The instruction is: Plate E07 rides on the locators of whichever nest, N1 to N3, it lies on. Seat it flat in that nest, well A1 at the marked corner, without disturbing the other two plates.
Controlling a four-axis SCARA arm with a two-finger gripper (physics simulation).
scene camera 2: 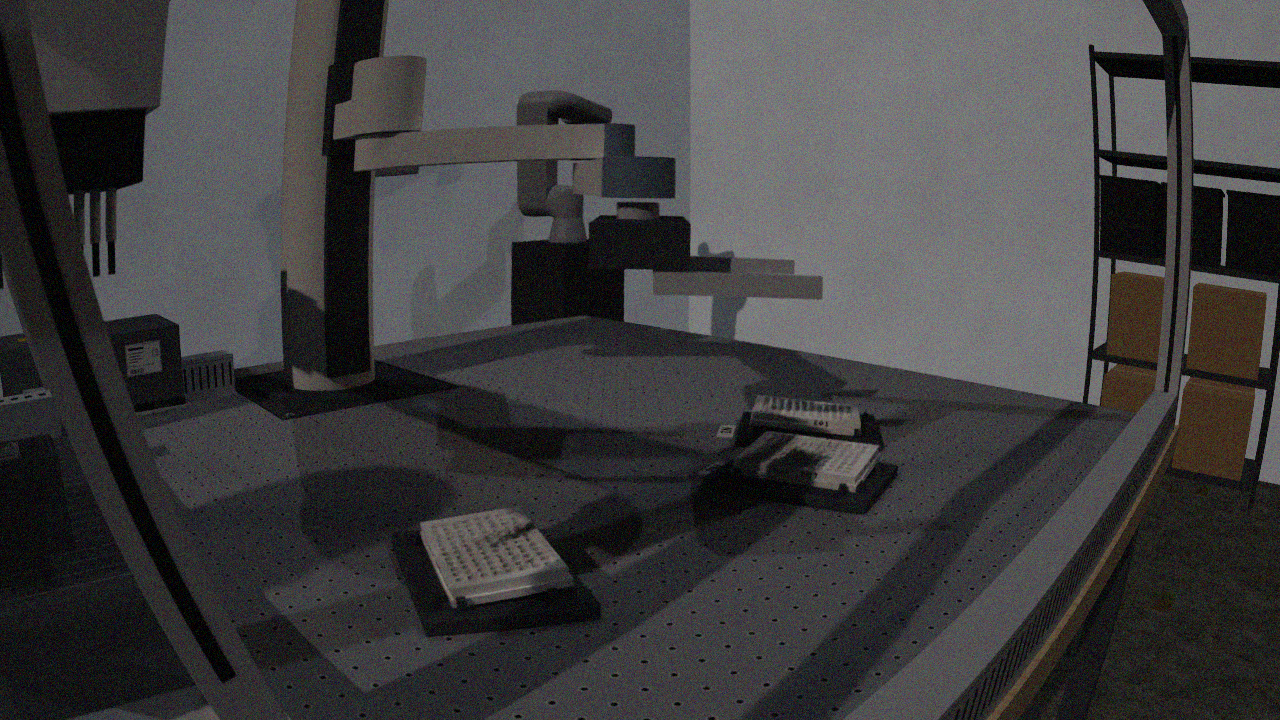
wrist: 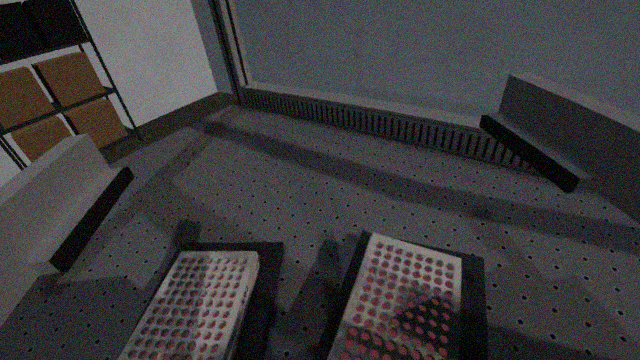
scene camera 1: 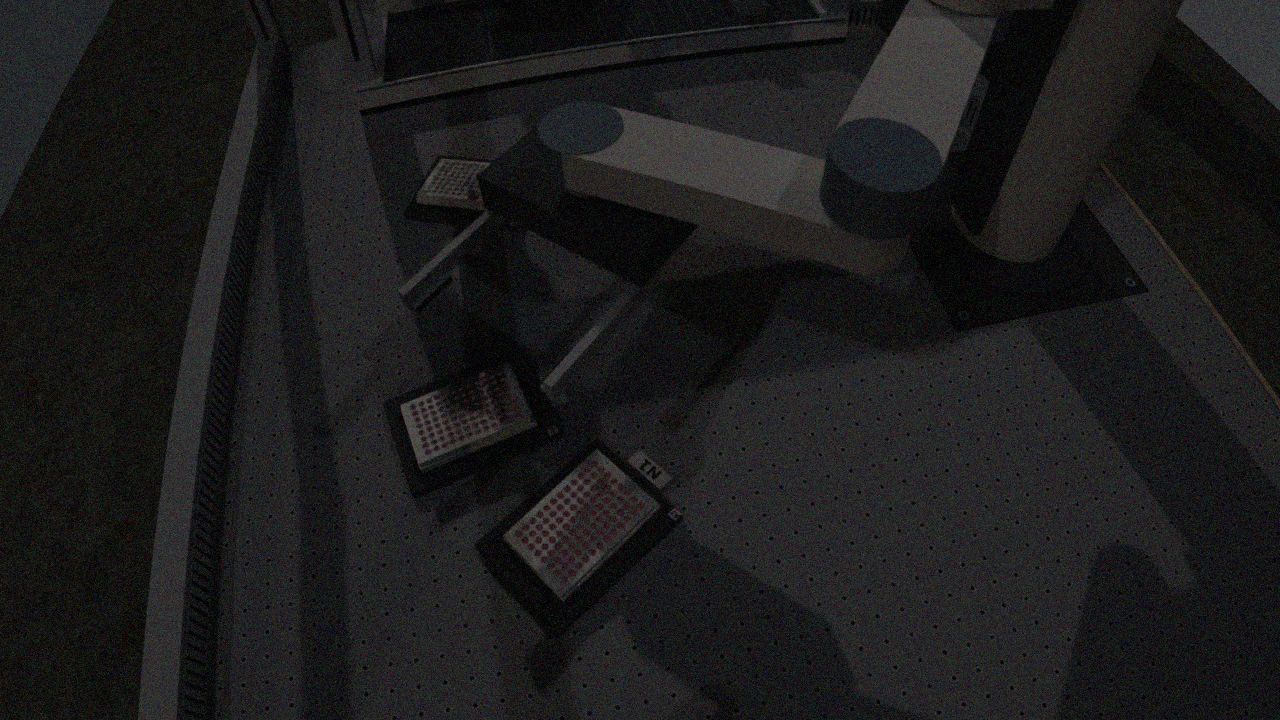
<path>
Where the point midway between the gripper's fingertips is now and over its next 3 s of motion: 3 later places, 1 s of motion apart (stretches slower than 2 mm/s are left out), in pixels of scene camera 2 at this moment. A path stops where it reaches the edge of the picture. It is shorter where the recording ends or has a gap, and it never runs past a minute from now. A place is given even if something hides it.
The gripper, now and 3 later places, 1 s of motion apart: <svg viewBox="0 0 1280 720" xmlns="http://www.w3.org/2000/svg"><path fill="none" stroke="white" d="M806 277L750 336L715 368L577 396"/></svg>
</path>
